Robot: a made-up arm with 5 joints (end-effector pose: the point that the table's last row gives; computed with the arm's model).
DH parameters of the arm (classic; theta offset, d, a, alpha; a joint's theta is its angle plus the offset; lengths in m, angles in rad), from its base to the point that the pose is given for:
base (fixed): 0 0 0.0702 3.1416
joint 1: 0 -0.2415 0.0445 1.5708
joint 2: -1.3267 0 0.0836 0
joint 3: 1.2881 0 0.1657 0
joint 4: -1.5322 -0.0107 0 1.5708
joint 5: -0.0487 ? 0 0
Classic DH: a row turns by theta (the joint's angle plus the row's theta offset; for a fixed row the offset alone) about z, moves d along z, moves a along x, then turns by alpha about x.
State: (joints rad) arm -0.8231 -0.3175 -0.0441 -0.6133 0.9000
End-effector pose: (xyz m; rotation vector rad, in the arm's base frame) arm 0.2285 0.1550 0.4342 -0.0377 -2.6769 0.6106
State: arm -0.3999 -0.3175 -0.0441 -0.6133 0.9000
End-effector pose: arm 0.2782 0.0763 0.4342 -0.5861 -2.5526 0.4710
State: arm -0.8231 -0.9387 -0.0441 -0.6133 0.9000
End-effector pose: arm 0.1298 0.0486 0.5011 0.0441 3.1242 0.0294
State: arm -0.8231 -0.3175 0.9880 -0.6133 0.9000
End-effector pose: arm 0.2318 0.1585 0.2239 -0.0235 -1.6699 1.3136
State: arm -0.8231 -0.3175 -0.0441 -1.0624 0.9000
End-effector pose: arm 0.2133 0.1386 0.4430 -0.0428 -3.0385 0.1660
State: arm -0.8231 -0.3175 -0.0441 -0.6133 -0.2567
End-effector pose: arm 0.2285 0.1550 0.4342 1.3681 -2.1617 0.2011
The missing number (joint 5, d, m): -0.0541
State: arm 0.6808 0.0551 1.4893 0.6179 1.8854
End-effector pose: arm 0.1021 -0.0396 0.1111 0.5947 0.1918 1.1205
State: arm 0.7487 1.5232 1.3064 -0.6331 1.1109
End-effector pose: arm 0.0184 0.0336 0.1244 0.4942 0.3878 0.3032
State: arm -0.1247 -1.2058 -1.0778 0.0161 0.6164
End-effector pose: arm -0.0990 -0.0320 0.4519 0.5425 2.4088 0.3043
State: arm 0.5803 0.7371 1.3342 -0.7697 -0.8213
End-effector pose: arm 0.1099 -0.0388 0.0875 0.0425 -0.2911 -1.4409
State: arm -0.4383 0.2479 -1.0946 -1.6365 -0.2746
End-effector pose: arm 0.2070 0.0523 0.4766 -0.8288 2.0702 0.0629
